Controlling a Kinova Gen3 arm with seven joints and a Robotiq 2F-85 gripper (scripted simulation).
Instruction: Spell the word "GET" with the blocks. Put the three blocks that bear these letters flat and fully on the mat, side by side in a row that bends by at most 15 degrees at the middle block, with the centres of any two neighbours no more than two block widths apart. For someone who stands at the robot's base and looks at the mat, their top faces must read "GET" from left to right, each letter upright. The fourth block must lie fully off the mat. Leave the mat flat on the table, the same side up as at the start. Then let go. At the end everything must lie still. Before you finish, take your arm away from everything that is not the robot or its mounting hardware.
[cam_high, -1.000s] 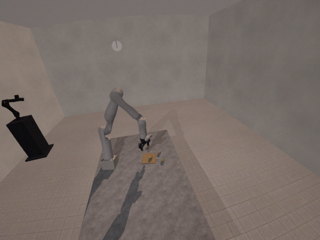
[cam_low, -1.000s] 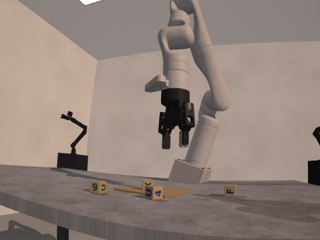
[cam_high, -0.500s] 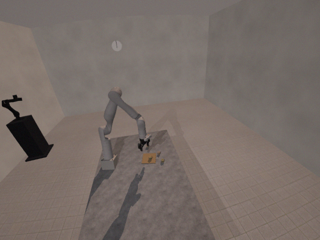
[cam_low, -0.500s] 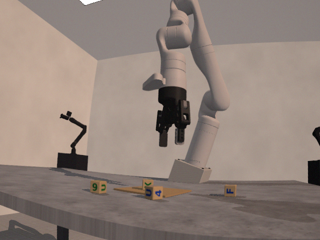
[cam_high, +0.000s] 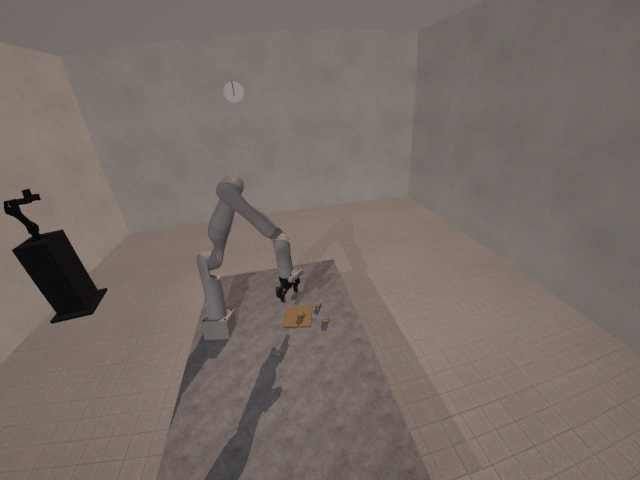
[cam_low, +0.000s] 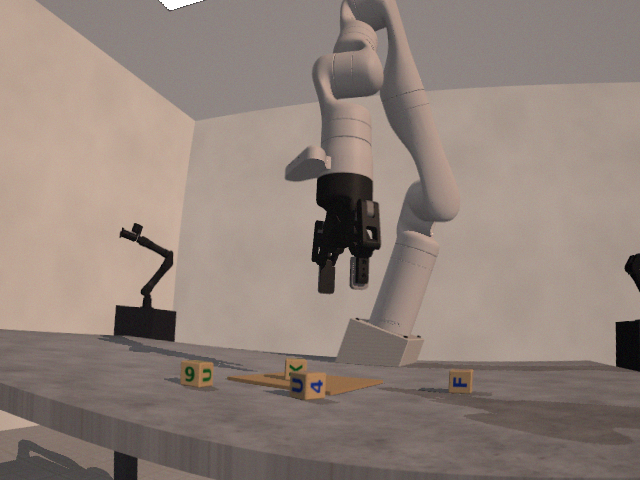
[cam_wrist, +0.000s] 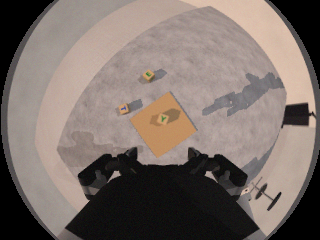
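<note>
Now: hand 120 mm above the mat, 30 mm to the left of it and 20 mm short of it. Round my hand: E block (140 mm ahead, 130 mm to the right, 110 mm below); then F block (150 mm to the left, 110 mm below, 50 mm ahead).
</note>
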